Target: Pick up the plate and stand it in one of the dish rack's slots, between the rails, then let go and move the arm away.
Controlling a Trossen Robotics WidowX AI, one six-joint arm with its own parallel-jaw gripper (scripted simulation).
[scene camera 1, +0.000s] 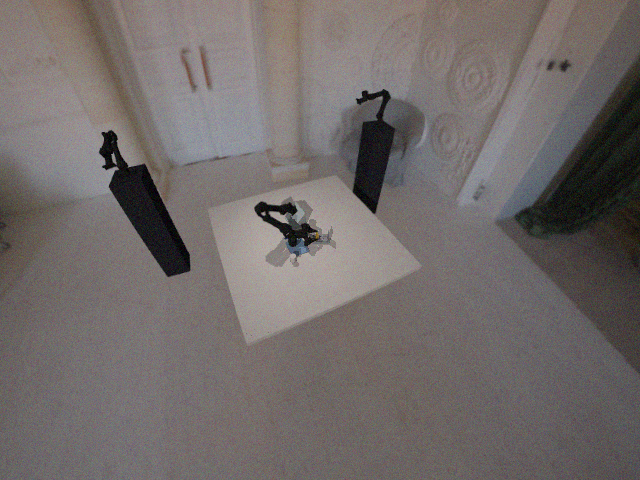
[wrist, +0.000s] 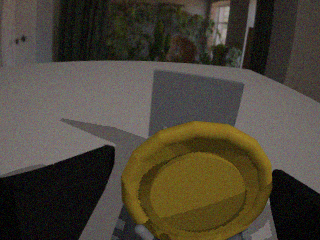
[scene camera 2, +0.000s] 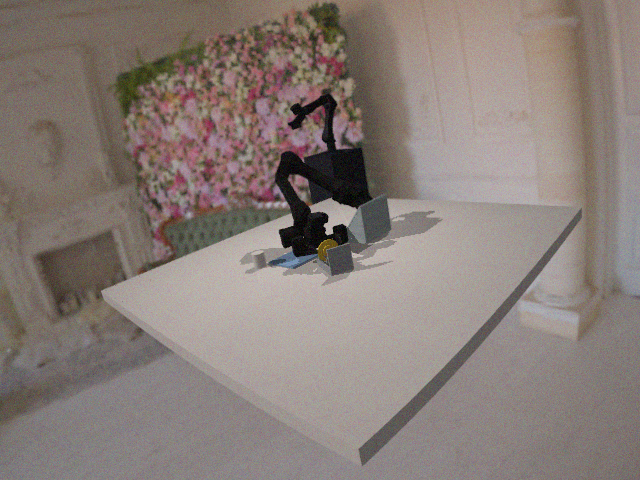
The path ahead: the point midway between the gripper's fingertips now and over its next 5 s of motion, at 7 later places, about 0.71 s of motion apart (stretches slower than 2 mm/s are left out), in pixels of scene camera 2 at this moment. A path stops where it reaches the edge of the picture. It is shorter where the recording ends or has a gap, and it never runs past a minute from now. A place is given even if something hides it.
My gripper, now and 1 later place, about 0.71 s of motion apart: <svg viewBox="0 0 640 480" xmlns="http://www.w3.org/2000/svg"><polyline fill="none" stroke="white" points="329,248 326,212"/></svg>
